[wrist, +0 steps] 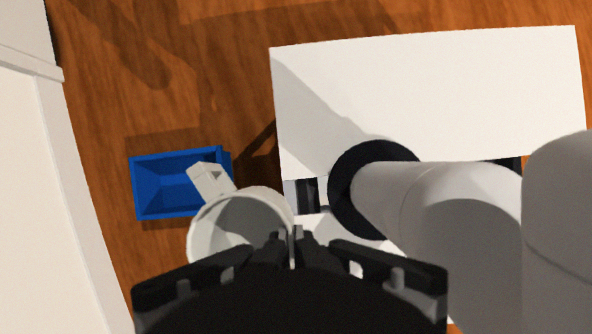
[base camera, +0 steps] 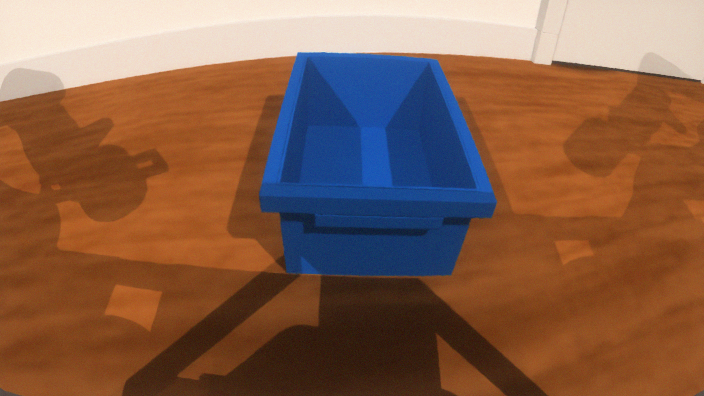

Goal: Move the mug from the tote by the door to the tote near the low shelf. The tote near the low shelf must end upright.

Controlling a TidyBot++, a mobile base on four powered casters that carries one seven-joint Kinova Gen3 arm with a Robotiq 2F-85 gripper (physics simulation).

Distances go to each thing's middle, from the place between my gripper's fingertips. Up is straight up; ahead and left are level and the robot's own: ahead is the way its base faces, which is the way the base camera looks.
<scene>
Now: hand 4 cm short of the white mug (wrist: 230, 217), 1 cm to the left of it and 2 cm above it.
</scene>
